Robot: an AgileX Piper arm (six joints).
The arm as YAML. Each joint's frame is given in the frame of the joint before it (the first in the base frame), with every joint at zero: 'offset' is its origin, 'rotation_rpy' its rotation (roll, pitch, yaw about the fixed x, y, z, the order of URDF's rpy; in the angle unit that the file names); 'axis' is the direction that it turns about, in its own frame. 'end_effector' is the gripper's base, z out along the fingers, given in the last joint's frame.
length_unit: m
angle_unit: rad
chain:
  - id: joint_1
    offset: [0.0, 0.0, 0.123]
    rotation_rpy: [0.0, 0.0, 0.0]
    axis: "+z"
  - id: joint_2
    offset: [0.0, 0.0, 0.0]
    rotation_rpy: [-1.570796, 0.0, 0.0]
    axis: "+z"
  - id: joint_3
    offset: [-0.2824, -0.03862, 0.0]
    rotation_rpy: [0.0, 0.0, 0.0]
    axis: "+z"
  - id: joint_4
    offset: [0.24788, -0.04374, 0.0]
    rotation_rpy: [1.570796, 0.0, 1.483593]
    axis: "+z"
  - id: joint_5
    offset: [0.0, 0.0, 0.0]
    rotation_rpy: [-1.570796, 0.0, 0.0]
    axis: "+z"
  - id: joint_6
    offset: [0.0, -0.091, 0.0]
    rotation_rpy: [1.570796, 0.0, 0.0]
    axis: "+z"
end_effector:
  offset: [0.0, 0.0, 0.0]
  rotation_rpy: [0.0, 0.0, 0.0]
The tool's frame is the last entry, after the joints.
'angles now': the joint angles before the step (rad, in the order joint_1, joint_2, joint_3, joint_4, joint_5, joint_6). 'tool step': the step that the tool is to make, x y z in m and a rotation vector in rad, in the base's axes. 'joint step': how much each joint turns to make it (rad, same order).
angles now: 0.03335, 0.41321, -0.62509, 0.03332, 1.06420, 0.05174
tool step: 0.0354, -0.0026, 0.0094, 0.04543, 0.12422, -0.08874
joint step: -0.04835, 0.19741, -0.08025, 0.00766, 0.00477, 0.05775
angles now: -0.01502, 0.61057, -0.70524, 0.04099, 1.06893, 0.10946
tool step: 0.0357, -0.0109, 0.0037, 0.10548, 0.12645, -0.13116
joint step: -0.14027, 0.18849, -0.08411, 0.09133, 0.03014, 0.00690
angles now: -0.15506, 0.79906, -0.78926, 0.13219, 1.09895, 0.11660
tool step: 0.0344, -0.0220, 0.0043, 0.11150, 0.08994, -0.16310
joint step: -0.13575, 0.17607, -0.10334, 0.06928, 0.03383, 0.04153
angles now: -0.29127, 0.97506, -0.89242, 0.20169, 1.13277, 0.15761
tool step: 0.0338, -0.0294, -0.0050, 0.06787, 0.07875, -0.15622
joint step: -0.09514, 0.17328, -0.09296, 0.01111, 0.00381, 0.06825
